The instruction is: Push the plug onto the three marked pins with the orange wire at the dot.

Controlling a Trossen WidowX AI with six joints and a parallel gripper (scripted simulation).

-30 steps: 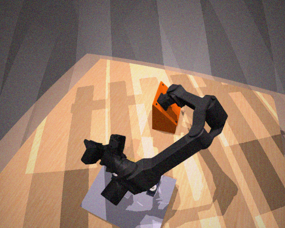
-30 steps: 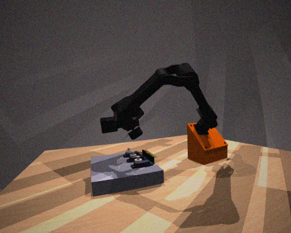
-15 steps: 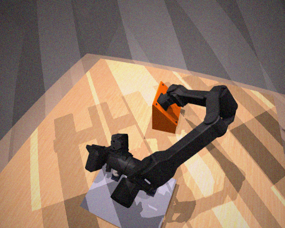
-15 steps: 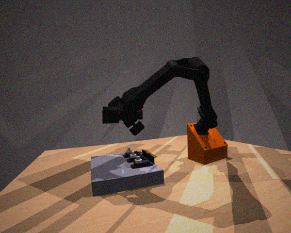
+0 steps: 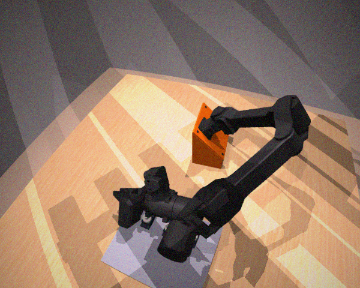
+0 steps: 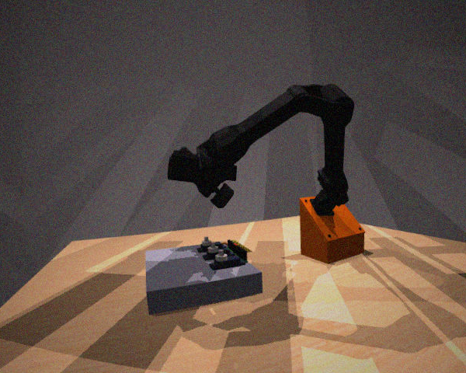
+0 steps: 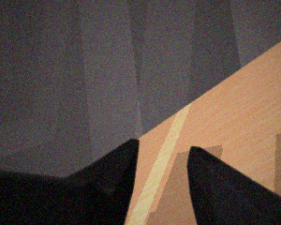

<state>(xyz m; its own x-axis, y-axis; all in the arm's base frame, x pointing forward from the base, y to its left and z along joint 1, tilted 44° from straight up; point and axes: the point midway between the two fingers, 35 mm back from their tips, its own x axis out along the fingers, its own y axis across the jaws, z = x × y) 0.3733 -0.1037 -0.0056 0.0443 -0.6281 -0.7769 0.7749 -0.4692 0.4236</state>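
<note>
My gripper tip is 17 cm above the red band, 11 cm to the right of it and 8 cm past it. Round my gripper tip: grey holder: 22 cm below, 12 cm to the left, 8 cm ahead.
</note>
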